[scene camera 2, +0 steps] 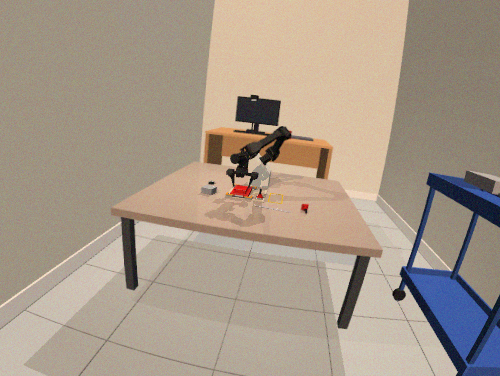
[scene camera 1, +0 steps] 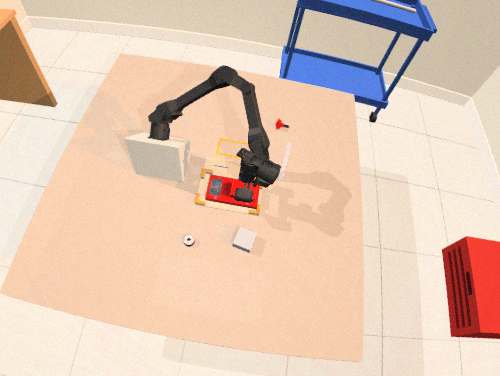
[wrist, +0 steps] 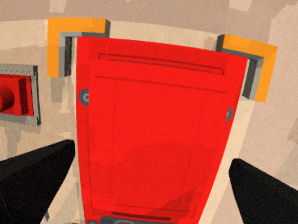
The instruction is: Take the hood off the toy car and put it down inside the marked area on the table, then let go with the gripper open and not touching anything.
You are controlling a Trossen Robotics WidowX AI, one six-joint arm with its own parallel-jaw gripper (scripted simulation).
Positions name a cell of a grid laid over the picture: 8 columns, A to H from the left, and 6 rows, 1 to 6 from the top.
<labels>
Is the gripper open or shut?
Open.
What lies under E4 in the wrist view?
A red hood.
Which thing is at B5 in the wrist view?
The gripper.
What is the gripper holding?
Nothing.
</labels>
